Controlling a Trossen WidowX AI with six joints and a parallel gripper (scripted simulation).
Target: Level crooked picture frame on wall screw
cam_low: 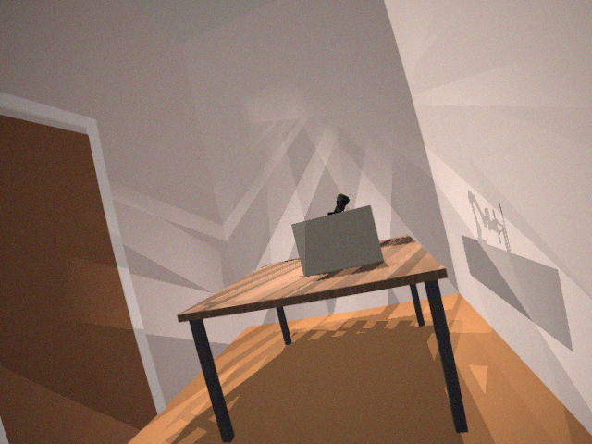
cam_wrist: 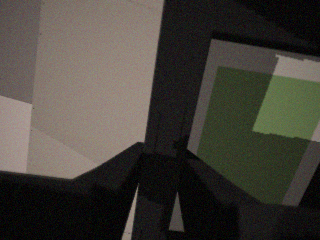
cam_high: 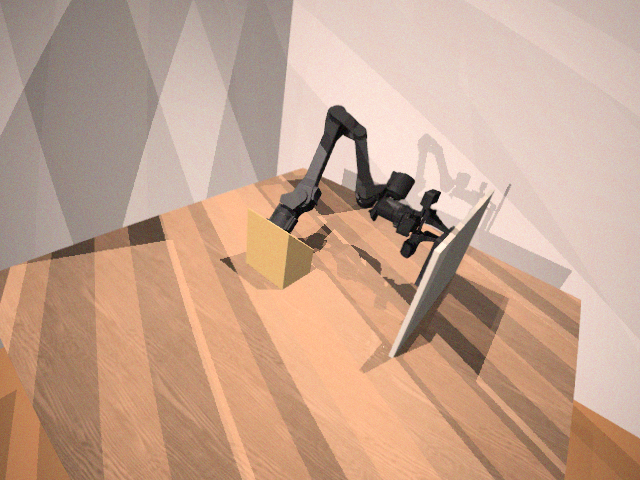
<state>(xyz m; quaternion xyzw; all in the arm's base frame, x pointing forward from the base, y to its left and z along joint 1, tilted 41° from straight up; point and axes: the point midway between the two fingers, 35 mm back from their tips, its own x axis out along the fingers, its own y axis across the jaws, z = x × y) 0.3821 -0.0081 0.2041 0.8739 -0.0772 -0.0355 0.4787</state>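
The picture frame lies 5 cm below my gripper tip and 1 cm to the right of it. The rest, counted from my gripper tip: grey wall panel: 8 cm below, 2 cm ahead, 1 cm to the left.
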